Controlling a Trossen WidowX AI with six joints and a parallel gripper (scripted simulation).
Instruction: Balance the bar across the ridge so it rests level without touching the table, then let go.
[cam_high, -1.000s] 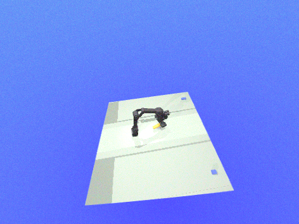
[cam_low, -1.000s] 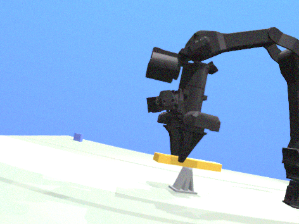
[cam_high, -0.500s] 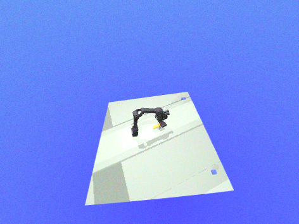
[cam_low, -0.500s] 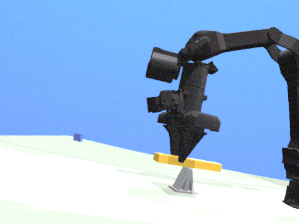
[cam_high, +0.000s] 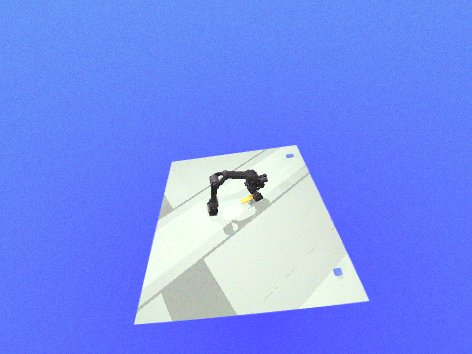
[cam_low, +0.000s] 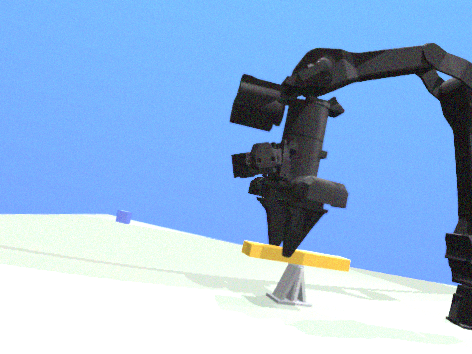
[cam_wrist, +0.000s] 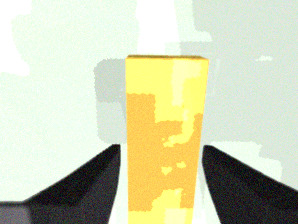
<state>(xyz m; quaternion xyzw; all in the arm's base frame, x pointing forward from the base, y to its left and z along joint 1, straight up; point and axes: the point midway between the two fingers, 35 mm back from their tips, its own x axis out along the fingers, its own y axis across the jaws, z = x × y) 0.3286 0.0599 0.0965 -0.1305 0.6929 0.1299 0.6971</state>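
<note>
My gripper tip is now 3 cm past the yellow bar and 1 cm to the left of it.
</note>
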